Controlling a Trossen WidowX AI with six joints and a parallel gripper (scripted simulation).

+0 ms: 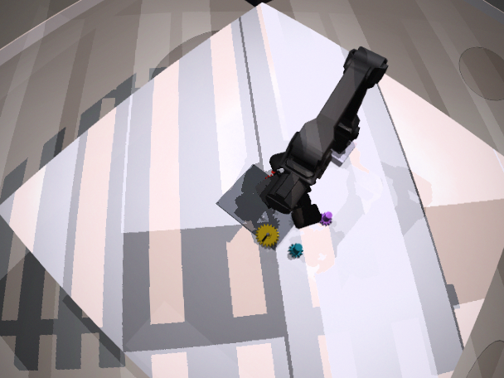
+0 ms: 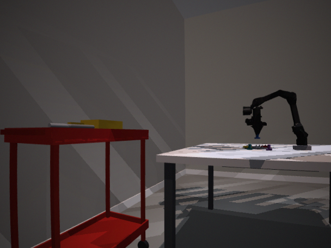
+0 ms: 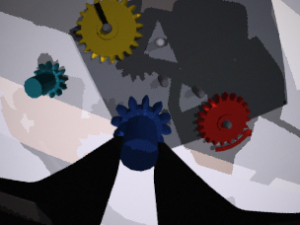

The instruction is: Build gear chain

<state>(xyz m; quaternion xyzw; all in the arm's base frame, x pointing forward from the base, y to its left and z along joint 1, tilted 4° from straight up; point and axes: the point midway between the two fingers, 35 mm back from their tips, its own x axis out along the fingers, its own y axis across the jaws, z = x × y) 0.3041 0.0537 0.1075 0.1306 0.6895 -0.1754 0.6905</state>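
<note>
The grey board is 10 cm below my gripper tip, 6 cm to the right of it and 2 cm ahead of it. The rest, counted from my gripper tip: red gear: 9 cm below, 8 cm to the right, 5 cm behind; then blue gear: 1 cm below; then yellow gear: 9 cm below, 7 cm ahead, 1 cm to the left.
</note>
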